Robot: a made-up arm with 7 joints. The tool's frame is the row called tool. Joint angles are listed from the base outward. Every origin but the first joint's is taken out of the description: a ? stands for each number. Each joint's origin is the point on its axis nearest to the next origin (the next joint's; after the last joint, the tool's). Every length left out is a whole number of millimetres.
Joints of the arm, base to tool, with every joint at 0 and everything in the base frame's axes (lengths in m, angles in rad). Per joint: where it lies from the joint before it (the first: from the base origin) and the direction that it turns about. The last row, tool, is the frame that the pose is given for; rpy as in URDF.
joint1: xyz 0 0 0.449 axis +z
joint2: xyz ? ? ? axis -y
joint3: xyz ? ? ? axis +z
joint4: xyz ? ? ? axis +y
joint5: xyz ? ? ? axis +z
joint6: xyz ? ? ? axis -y
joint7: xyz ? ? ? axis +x
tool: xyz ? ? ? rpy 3.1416 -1.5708 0
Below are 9 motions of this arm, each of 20 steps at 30 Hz.
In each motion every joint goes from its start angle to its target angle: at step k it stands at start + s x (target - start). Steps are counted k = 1, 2, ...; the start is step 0. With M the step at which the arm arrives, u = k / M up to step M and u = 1 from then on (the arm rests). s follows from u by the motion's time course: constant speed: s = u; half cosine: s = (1 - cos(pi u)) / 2; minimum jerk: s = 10 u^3 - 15 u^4 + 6 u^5.
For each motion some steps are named. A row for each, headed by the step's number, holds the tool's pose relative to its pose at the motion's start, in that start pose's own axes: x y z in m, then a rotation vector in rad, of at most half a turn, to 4 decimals.
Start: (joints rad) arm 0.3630 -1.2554 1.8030 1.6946 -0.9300 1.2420 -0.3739
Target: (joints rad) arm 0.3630 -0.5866 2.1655 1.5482 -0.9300 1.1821 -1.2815
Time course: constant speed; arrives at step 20
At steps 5, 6, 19, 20:
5: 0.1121 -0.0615 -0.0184 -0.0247 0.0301 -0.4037
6: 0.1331 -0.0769 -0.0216 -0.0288 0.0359 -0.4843
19: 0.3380 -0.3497 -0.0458 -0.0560 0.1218 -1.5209
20: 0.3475 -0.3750 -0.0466 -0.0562 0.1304 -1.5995

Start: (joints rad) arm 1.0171 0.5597 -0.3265 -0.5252 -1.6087 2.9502 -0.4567
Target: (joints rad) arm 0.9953 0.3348 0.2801 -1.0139 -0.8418 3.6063 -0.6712
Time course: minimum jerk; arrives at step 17
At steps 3, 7, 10, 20:
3: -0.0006 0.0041 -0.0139 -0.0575 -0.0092 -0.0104
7: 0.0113 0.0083 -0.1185 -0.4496 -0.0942 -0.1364
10: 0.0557 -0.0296 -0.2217 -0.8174 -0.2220 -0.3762
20: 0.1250 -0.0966 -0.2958 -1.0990 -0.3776 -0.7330

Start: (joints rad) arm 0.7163 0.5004 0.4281 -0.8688 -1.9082 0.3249 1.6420
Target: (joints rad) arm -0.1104 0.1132 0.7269 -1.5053 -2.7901 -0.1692 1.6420
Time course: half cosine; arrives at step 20
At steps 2, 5, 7, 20:
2: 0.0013 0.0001 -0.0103 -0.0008 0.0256 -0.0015
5: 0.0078 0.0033 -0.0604 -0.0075 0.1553 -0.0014
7: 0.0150 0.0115 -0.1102 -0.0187 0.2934 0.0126
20: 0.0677 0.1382 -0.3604 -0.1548 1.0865 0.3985

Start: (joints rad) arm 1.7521 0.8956 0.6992 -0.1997 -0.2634 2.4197 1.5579
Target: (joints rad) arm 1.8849 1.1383 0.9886 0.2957 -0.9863 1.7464 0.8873
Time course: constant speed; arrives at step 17
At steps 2, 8, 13, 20:
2: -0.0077 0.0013 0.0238 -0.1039 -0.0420 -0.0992
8: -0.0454 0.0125 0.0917 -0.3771 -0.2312 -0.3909
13: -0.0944 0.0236 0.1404 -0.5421 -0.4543 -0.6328
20: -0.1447 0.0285 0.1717 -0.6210 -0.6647 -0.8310

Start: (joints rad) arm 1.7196 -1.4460 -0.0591 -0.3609 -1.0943 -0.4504 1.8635
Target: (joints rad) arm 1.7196 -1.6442 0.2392 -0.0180 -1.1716 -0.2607 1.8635
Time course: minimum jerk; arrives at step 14
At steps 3, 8, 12, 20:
3: -0.0225 -0.0017 0.0116 -0.0093 0.0029 -0.0337
8: -0.2068 0.0197 0.1051 -0.0776 0.0074 -0.3135
12: -0.3155 0.0634 0.1583 -0.1151 -0.0090 -0.4887
20: -0.3226 0.0671 0.1617 -0.1175 -0.0107 -0.5006

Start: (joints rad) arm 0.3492 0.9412 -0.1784 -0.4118 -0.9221 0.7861 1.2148
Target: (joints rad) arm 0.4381 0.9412 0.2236 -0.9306 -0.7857 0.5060 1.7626
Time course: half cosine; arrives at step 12
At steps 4, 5, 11, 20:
4: 0.0758 0.0628 -0.0010 -0.0442 -0.0086 0.3274
5: 0.1087 0.0989 -0.0017 -0.0671 -0.0113 0.4853
11: 0.2257 0.3256 -0.0155 -0.1949 -0.0034 1.2833
20: 0.2275 0.3327 -0.0162 -0.1987 -0.0026 1.3054

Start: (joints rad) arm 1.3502 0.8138 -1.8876 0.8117 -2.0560 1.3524 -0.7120
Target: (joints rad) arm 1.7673 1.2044 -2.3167 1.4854 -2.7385 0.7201 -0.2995
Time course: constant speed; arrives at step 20
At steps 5, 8, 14, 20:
5: 0.1668 -0.1135 0.0411 0.2112 0.0812 -0.1158
8: 0.2692 -0.1874 0.0345 0.3056 0.1317 -0.1993
14: 0.4578 -0.3356 -0.0493 0.4147 0.2444 -0.3800
20: 0.5971 -0.4674 -0.2125 0.4204 0.3828 -0.5453

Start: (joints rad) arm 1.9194 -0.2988 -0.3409 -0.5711 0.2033 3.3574 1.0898
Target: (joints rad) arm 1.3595 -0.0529 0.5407 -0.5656 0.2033 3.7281 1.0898
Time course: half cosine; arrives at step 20
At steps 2, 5, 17, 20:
2: 0.0028 0.0026 0.0021 0.0125 0.0089 -0.0090
5: 0.0150 0.0151 0.0128 0.0757 0.0543 -0.0518
17: 0.0146 0.0865 0.0868 0.4852 0.4038 -0.2534
20: 0.0096 0.0905 0.0912 0.5097 0.4307 -0.2633

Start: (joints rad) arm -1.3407 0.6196 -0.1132 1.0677 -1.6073 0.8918 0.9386
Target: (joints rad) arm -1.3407 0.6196 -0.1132 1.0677 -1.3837 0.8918 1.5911
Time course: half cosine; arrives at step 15
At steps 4, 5, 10, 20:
4: 0.0008 0.0057 0.0033 0.0127 -0.0195 0.1367
5: 0.0012 0.0086 0.0051 0.0184 -0.0300 0.2066
10: 0.0020 0.0257 0.0158 0.0404 -0.0990 0.6194
20: 0.0016 0.0340 0.0214 0.0435 -0.1376 0.8254

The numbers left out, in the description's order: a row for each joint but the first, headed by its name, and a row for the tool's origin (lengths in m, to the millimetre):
joint2: 0 -0.078 0
joint3: 0 0 0.336
joint4: 0.016 0.049 0
joint5: -0.021 0 0.41
joint6: 0 -0.141 0
joint7: 0.022 0 0.162
tool: 0 0 0

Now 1 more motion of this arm.
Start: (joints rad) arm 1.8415 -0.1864 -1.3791 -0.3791 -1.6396 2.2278 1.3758
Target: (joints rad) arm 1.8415 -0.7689 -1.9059 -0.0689 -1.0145 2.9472 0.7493
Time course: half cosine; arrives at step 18
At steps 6, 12, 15, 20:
6: -0.0068 -0.0925 0.0041 0.3500 0.0804 -0.0296
12: -0.0221 -0.2384 -0.0129 0.9295 0.3936 -0.0546
15: -0.0295 -0.2816 -0.0223 1.0906 0.5489 -0.0456
20: -0.0325 -0.2964 -0.0259 1.1417 0.6100 -0.0395

